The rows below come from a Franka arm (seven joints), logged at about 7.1 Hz.
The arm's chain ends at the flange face. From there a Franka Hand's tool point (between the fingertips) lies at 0.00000 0.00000 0.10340 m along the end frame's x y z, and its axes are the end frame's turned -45 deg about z.
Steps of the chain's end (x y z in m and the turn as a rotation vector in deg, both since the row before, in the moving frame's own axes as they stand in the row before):
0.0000 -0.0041 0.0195 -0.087 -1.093 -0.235
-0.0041 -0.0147 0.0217 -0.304 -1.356 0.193
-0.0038 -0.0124 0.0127 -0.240 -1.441 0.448
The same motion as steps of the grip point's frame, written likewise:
0.0014 -0.0042 0.0195 0.711 -0.834 -0.235
0.0054 -0.0146 0.0217 0.744 -1.174 0.193
0.0039 -0.0130 0.0127 0.849 -1.189 0.448

